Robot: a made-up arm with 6 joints. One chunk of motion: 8 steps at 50 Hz.
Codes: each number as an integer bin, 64 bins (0 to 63) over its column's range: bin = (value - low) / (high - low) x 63, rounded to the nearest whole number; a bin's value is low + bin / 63 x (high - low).
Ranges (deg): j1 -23..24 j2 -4..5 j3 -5..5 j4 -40..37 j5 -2..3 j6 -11..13
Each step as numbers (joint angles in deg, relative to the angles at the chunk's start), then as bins.
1 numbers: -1.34 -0.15 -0.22 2.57 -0.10 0.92
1 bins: 29 27 30 35 24 31
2 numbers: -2.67 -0.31 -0.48 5.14 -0.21 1.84
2 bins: 27 26 28 37 23 34
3 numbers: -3.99 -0.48 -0.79 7.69 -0.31 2.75
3 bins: 25 25 27 39 21 36
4 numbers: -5.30 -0.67 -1.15 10.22 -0.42 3.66
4 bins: 24 23 24 41 20 38
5 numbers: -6.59 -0.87 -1.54 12.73 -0.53 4.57
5 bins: 22 22 22 43 19 41
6 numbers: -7.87 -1.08 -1.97 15.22 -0.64 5.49
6 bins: 20 20 19 45 17 43
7 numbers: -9.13 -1.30 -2.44 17.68 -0.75 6.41
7 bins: 19 19 16 47 16 46
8 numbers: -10.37 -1.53 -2.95 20.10 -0.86 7.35
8 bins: 17 17 13 49 14 48
